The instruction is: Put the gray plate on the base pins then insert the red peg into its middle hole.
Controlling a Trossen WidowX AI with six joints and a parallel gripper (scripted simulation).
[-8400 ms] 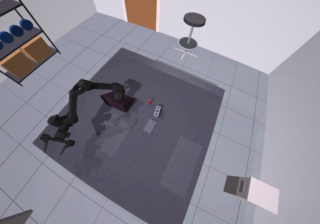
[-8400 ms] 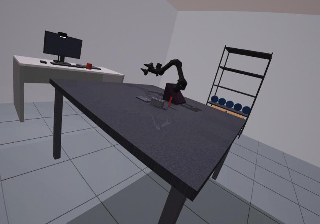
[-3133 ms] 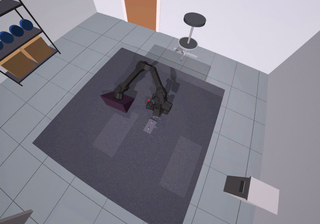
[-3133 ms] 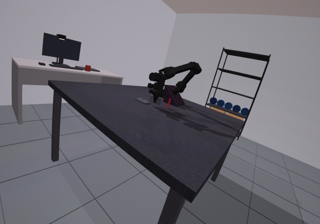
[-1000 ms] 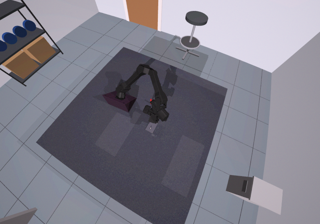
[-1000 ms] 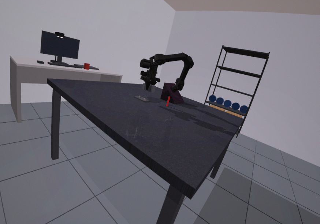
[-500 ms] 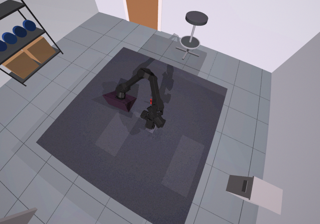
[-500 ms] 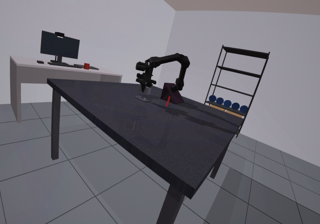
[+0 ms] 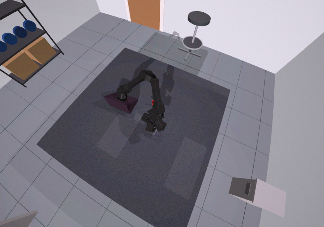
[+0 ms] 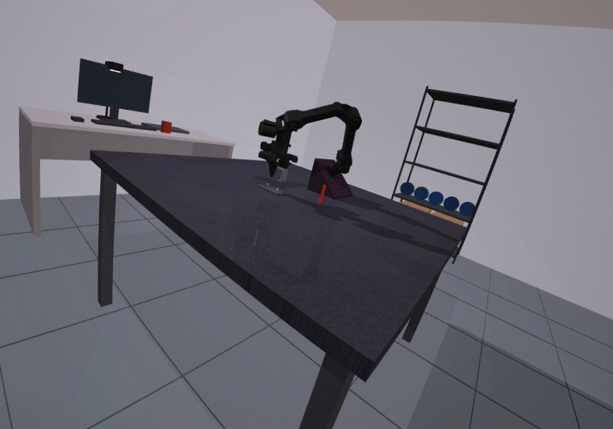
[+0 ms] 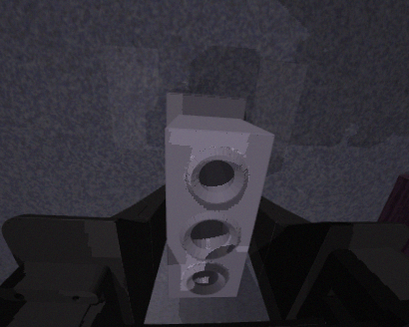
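Now: gripper tip 50 mm above the flat base. Also, from my gripper tip: red peg 190 mm to the left, 90 mm behind, 20 mm below; gray plate 30 mm above.
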